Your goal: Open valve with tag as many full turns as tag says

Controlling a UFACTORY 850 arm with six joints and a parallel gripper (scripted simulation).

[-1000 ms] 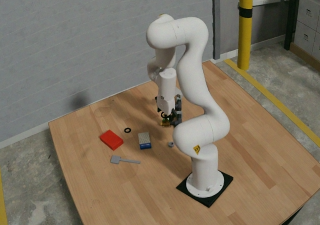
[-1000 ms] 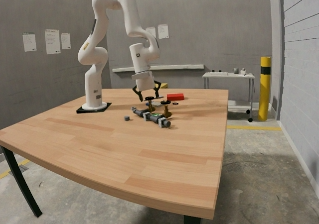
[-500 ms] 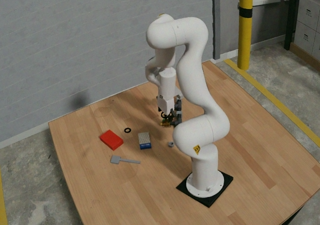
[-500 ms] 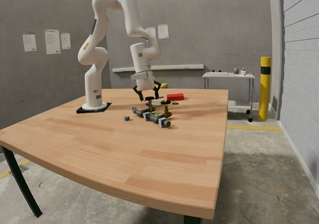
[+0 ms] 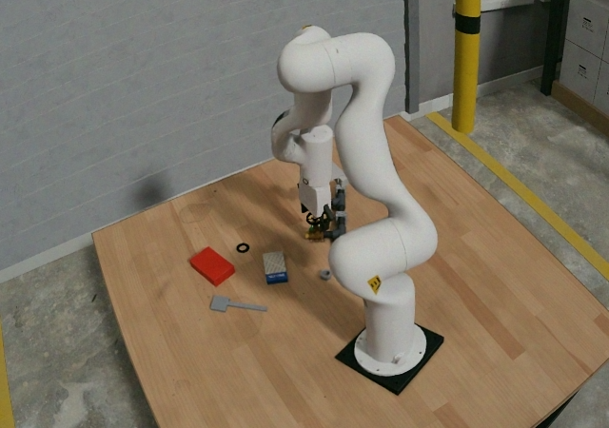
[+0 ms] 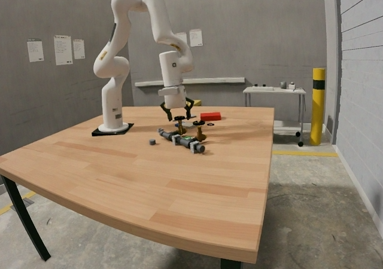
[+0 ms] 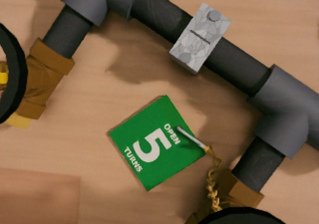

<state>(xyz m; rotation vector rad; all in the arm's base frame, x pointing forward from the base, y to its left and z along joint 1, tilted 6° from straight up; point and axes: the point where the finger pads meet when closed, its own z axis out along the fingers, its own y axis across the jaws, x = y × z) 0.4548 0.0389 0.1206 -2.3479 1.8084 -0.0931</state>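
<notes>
Now: hand 9 cm above the green tag, 5 cm short of it and 3 cm to the left of it. The rest, counted from my hand: red block (33 cm to the left, 8 cm below); then grey paddle-shaped tool (30 cm to the left, 16 cm behind, 9 cm below); then blue-and-grey box (15 cm to the left, 8 cm below, 7 cm behind).
</notes>
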